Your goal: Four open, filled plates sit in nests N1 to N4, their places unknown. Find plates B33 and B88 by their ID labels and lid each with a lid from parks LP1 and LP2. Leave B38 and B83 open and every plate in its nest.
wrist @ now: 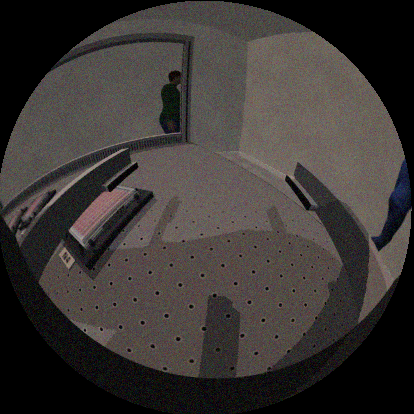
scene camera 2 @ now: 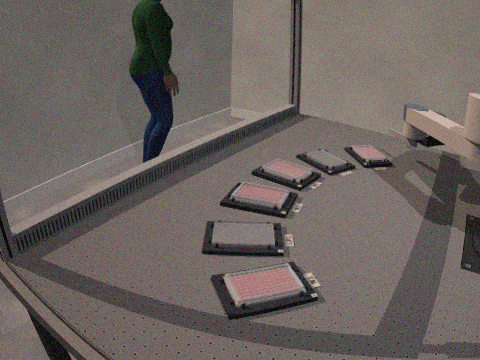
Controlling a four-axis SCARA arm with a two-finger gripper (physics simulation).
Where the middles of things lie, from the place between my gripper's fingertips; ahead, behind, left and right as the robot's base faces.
The nest N4 (wrist: 89, 256) lies 100 mm ahead of my hand, 140 mm to the left of it and 90 mm below it. The rest, counted from my hand: nest N1 (scene camera 2: 232, 311) (60 mm ahead, 940 mm to the left, 90 mm below); then park LP1 (scene camera 2: 207, 248) (180 mm ahead, 810 mm to the left, 90 mm below).
